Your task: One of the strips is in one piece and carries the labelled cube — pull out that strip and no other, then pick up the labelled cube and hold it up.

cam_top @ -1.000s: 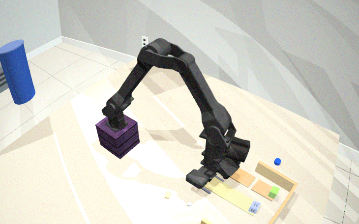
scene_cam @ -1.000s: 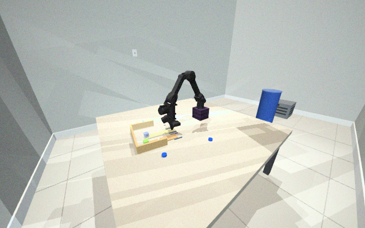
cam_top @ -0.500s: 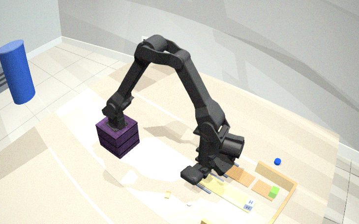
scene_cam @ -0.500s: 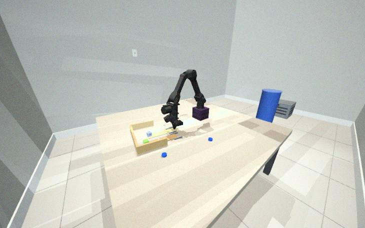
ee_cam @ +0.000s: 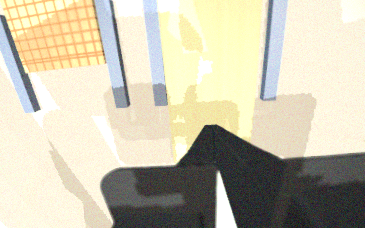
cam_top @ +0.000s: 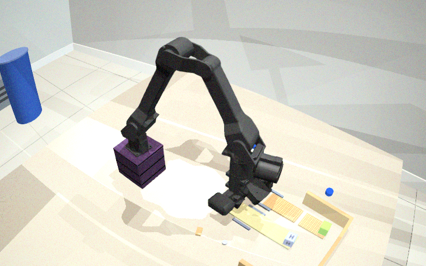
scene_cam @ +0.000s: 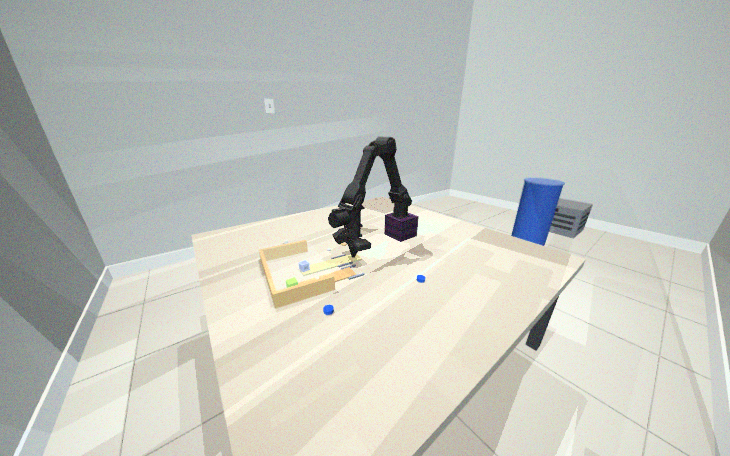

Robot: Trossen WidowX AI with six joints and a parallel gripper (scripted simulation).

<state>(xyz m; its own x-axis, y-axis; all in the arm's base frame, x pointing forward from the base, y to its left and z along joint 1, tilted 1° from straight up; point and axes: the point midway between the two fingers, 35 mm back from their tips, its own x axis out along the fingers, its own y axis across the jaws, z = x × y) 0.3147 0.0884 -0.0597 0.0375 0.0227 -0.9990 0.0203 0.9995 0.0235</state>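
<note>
Now: gripper tip 20 cm short of the light blue cube, 1 cm to the left of it and 2 cm below it. Round my gripper tip: yellow chip (2 cm behind, 14 cm to the right).
</note>
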